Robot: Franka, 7 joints.
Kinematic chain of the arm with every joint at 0, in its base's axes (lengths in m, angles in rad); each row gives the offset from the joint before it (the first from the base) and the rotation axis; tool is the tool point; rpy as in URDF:
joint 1: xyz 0 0 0.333 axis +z
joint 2: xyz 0 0 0 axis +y
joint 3: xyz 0 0 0.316 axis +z
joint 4: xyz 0.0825 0 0 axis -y
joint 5: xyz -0.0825 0 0.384 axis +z
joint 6: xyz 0 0 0 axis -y
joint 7: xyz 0.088 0 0 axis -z
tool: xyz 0 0 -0.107 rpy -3.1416 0 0
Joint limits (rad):
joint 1: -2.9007..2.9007
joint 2: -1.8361..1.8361
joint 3: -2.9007..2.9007
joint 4: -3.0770..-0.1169
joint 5: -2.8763..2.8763
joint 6: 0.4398..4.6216
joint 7: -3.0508..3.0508
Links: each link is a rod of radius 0.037 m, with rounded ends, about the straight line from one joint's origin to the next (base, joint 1, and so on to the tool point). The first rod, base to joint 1, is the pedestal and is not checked.
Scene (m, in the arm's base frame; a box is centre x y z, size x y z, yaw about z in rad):
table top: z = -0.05
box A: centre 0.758 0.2 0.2 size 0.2 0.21 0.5 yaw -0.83
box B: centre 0.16 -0.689 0 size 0.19 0.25 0.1 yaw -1.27
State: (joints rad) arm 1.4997 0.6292 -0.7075 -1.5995 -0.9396 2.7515 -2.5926
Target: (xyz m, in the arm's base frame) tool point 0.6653 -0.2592 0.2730
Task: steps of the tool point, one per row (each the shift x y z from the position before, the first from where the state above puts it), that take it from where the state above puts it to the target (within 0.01 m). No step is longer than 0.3 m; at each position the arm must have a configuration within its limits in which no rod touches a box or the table.
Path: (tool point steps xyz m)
1: 0.1779 -0.1694 0.1197
2: 0.0916 -0.2255 0.1182
3: -0.0084 -0.2392 0.1115
4: -0.1020 -0.2095 0.1004
5: 0.0917 0.0135 -0.1681
6: 0.0351 -0.0066 -0.1931
7: -0.0303 -0.0218 -0.1965

